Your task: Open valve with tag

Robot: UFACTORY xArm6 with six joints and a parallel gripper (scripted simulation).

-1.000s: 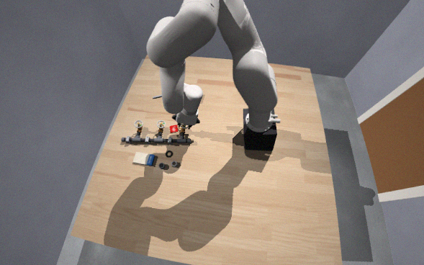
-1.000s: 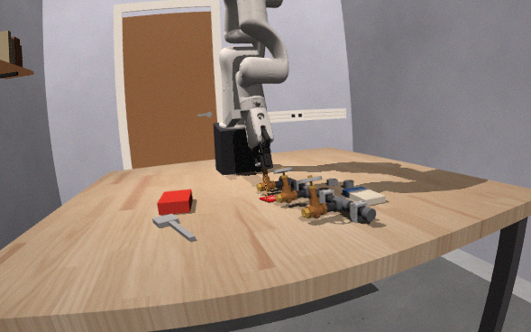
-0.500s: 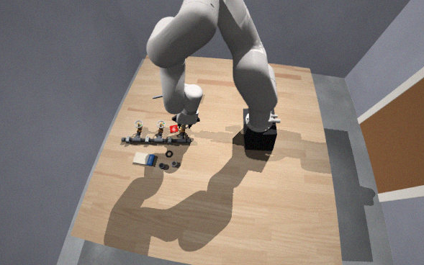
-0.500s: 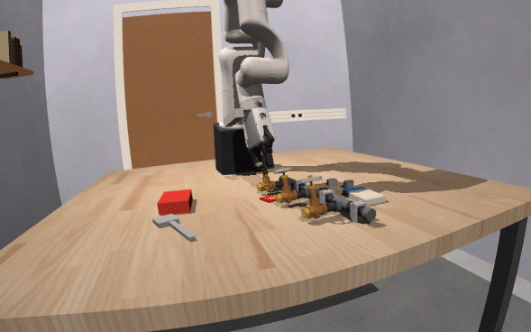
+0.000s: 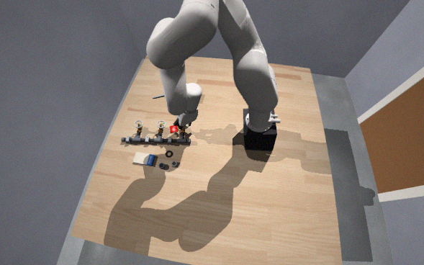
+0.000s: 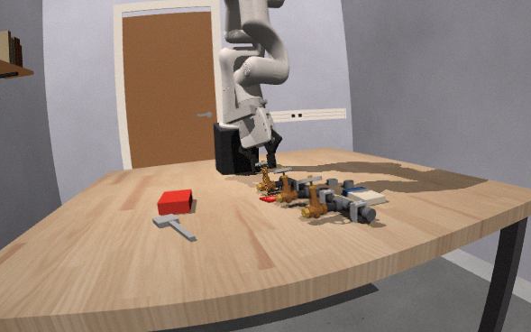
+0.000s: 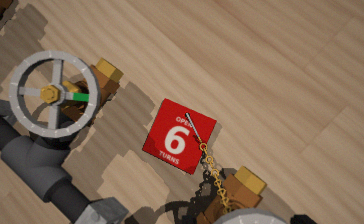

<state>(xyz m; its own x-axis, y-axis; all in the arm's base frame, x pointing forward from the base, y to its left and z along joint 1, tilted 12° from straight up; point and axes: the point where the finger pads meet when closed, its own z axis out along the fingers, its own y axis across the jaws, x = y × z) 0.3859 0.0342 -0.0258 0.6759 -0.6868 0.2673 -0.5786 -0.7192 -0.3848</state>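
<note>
My hand is 8 cm short of the red tag, 8 cm above it and 1 cm to the left of it. From my hand the other things lie so: grey hammer-like tool (24 cm to the right, 21 cm ahead, 8 cm below); then grey box (21 cm to the left, 19 cm ahead, 7 cm below); then red box (25 cm to the right, 7 cm below, 5 cm ahead).
</note>
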